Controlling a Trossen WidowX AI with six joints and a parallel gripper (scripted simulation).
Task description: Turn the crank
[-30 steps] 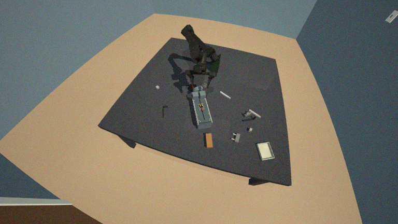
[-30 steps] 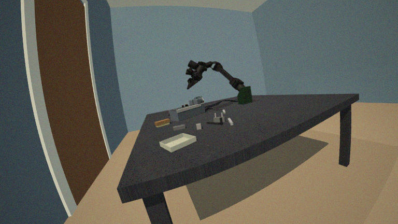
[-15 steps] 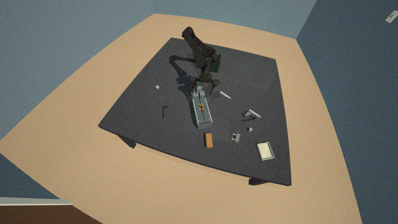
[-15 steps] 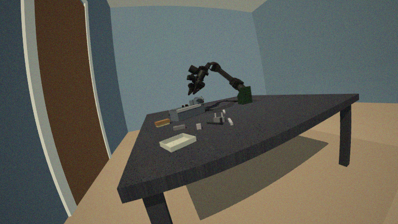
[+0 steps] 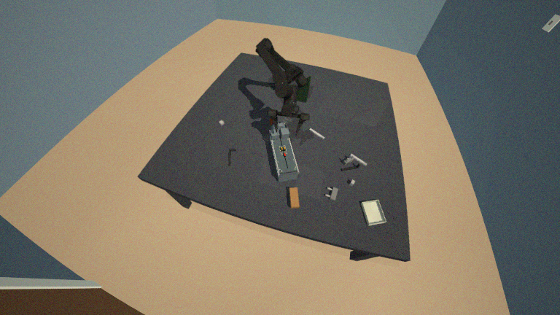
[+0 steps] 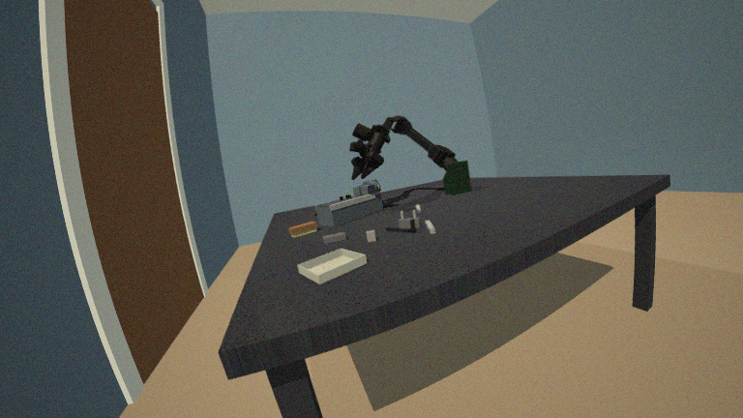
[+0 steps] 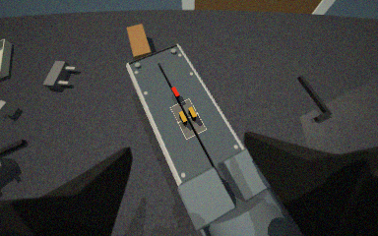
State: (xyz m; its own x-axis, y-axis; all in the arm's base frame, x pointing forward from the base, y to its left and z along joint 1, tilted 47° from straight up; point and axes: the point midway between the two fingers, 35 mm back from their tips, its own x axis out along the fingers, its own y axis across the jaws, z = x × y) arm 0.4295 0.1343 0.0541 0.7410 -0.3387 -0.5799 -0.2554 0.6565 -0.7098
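The crank is 8 cm behind my gripper tip, 10 cm to the right of it and 6 cm below it. From my gripper tip the other things lie so: orange crank handle (9 cm behind, 12 cm to the right, 7 cm below); then red pointer (7 cm ahead, 3 cm to the left, 6 cm below); then orange block (22 cm ahead, 14 cm to the left, 13 cm below).
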